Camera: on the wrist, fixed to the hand. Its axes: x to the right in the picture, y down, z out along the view.
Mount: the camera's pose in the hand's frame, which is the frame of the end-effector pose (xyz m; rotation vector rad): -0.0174 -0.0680 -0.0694 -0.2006 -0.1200 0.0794
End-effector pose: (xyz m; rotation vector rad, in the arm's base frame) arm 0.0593 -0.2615 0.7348 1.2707 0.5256 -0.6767
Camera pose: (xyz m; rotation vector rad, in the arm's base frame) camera -0.0008 -0.2013 0.6848 1.0506 0.4308 -0.6136
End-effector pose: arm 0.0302 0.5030 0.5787 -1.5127 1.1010 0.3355
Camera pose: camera 0.0490 0.4409 0.6531 -1.6046 1.0583 0.5991
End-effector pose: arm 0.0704 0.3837 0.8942 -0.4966 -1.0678 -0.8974
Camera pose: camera 0.0480 0.3013 0.8447 -0.7629 -1.0639 -0.9179
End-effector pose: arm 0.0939 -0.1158 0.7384 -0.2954 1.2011 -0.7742
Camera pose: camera 0.0022 -0.1396 0.7660 -0.4505 1.1712 -0.5600
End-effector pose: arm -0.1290 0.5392 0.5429 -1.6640 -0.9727 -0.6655
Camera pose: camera -0.1935 0.4765 0.5835 -1.9276 -0.9433 -0.6323
